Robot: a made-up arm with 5 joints. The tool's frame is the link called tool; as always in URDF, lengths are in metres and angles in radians. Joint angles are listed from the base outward. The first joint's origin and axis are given. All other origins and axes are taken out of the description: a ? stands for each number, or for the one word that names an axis. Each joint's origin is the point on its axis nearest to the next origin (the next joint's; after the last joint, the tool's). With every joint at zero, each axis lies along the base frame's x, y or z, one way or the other. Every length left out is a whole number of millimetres.
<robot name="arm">
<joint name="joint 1" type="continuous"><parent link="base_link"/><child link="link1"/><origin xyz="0.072 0.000 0.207" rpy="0.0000 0.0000 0.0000"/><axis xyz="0 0 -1"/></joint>
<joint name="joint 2" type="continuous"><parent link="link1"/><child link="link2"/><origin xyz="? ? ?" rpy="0.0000 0.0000 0.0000"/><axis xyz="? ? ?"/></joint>
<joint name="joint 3" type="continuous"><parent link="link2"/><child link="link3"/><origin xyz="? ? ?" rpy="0.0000 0.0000 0.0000"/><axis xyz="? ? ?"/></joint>
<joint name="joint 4" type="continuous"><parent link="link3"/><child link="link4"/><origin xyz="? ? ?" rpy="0.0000 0.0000 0.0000"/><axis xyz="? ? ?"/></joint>
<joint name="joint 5" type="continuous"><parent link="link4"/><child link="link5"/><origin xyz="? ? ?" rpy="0.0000 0.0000 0.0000"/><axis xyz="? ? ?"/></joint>
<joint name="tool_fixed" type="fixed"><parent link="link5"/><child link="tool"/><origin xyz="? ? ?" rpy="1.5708 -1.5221 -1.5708"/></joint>
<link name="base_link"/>
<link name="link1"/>
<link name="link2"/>
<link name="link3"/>
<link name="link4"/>
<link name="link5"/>
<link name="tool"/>
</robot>
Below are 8 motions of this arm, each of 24 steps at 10 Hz.
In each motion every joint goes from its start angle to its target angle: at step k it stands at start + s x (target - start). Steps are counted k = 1, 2, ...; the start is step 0. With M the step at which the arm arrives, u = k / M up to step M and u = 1 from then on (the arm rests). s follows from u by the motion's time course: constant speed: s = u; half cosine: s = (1 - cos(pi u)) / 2; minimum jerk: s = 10 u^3 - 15 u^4 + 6 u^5.
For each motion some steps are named. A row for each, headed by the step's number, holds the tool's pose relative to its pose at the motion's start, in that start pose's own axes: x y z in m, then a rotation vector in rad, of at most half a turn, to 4 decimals.
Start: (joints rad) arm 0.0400 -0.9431 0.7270 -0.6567 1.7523
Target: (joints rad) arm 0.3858 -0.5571 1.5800 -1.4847 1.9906
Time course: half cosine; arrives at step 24
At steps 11, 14, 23, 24:
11: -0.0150 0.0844 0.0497 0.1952 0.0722 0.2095
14: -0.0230 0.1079 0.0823 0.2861 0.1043 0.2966
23: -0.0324 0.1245 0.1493 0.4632 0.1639 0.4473
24: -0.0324 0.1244 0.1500 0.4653 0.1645 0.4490

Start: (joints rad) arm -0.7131 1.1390 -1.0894 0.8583 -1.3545
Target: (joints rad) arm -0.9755 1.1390 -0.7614 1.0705 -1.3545
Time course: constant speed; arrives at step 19
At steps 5, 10, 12, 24:
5: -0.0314 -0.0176 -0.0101 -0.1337 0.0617 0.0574
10: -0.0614 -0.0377 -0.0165 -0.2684 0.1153 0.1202
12: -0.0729 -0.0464 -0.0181 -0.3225 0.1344 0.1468
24: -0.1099 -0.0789 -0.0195 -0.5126 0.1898 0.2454

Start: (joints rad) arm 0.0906 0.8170 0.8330 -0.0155 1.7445
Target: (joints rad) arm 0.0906 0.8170 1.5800 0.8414 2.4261
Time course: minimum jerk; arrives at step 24
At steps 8, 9, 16, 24:
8: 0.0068 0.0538 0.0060 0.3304 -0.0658 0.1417
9: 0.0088 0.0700 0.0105 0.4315 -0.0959 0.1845
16: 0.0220 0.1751 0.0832 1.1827 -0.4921 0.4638
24: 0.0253 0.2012 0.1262 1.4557 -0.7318 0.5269

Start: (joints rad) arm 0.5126 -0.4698 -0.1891 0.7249 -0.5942
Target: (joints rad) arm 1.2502 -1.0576 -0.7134 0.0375 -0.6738
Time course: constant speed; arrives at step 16
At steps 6, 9, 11, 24:
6: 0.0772 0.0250 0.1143 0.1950 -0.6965 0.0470
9: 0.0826 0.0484 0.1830 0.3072 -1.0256 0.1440
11: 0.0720 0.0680 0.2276 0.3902 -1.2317 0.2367
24: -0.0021 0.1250 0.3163 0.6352 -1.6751 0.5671

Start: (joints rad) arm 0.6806 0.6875 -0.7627 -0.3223 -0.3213
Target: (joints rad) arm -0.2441 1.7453 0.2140 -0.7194 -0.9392
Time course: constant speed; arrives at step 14
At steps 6, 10, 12, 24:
6: -0.2671 0.0586 0.1499 0.0208 0.8040 -0.2693
10: -0.3397 0.0547 0.3296 -0.0565 1.3193 -0.2455
12: -0.3388 0.0299 0.4156 -0.1256 1.5485 -0.1615
24: -0.3164 -0.0080 0.4867 -0.2138 1.7447 -0.0278

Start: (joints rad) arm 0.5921 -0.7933 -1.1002 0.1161 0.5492
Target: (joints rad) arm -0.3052 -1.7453 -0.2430 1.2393 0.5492
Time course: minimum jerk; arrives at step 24
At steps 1, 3, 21, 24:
1: 0.0000 -0.0001 0.0000 0.0002 0.0007 -0.0006
3: 0.0003 -0.0026 0.0009 0.0054 0.0158 -0.0141
21: -0.0624 -0.1166 0.1605 0.6904 0.6973 -0.8787
24: -0.0642 -0.1171 0.1645 0.7073 0.7028 -0.8918

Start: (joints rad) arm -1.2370 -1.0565 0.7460 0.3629 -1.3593
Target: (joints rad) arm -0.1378 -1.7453 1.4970 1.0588 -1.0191
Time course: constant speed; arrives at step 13
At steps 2, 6, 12, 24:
2: 0.0192 -0.0282 0.0110 -0.1459 -0.1433 0.0335
6: 0.0445 -0.0856 0.0404 -0.4509 -0.4004 0.0373
12: 0.0529 -0.1692 0.0880 -0.8982 -0.6978 -0.1257
24: 0.0517 -0.1825 0.0952 -0.9660 -0.7359 -0.1730

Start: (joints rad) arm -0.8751 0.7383 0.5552 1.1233 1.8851
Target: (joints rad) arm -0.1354 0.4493 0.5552 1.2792 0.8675
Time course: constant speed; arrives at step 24
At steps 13, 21, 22, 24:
13: -0.0614 0.0353 0.0209 -0.0700 -0.2984 -0.8233
21: -0.0958 0.0683 0.0218 -0.0306 -0.5047 -1.3293
22: -0.0997 0.0729 0.0212 -0.0208 -0.5315 -1.3921
24: -0.1071 0.0825 0.0198 0.0022 -0.5855 -1.5172

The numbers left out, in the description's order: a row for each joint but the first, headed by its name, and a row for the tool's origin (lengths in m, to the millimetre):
joint 2: xyz 0.023 0.009 0.000, axis 0 1 0
joint 3: xyz 0.040 0.000 0.162, axis 0 1 0
joint 4: xyz 0.182 0.000 0.007, axis 0 1 0
joint 5: xyz 0.078 0.000 0.000, axis -1 0 0
tool: xyz 0.000 0.000 0.000

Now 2 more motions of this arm.
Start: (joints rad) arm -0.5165 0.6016 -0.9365 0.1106 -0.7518
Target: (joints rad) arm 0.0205 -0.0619 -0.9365 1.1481 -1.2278
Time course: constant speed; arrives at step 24
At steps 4, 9, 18, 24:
4: 0.0453 -0.0012 0.0147 -0.1050 -0.0239 -0.0621
9: 0.0961 0.0005 0.0423 -0.2342 -0.0668 -0.1467
18: 0.1650 0.0144 0.1119 -0.4562 -0.1806 -0.3159
24: 0.1911 0.0315 0.1669 -0.5933 -0.2822 -0.4388

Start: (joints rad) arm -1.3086 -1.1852 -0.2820 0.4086 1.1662
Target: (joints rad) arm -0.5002 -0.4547 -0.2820 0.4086 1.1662
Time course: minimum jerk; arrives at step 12
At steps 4, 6, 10, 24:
4: -0.0183 0.0403 -0.0351 0.0962 0.1518 0.1412
6: -0.0719 0.0849 -0.0691 0.2099 0.3917 0.3122
10: -0.2002 0.1104 -0.0732 0.3355 0.8365 0.5162
24: -0.2107 0.1096 -0.0705 0.3418 0.8730 0.5278

